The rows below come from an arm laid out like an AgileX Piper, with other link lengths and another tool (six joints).
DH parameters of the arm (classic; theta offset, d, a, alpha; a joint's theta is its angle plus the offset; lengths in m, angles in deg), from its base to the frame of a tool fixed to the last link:
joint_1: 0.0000 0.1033 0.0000 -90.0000
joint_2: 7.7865 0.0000 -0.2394 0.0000
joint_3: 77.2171 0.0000 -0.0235 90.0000
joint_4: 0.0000 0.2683 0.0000 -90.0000
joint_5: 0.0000 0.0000 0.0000 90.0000
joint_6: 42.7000 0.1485 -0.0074 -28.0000
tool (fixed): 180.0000 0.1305 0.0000 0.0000
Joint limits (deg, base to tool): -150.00..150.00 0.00..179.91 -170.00..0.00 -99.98..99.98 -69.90..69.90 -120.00..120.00
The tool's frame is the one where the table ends.
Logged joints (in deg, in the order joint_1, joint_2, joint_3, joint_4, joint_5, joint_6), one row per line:
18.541 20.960 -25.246 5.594 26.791 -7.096
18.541 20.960 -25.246 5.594 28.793 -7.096
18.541 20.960 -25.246 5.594 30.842 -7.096
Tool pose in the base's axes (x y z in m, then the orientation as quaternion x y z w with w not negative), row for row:
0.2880 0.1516 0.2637 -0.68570 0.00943 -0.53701 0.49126
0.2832 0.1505 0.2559 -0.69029 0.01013 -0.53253 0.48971
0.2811 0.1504 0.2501 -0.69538 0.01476 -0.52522 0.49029
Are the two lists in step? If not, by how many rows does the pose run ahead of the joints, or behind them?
The pose runs 2 rows behind the joints: the pose in row i belongs to the joints in row i - 2.
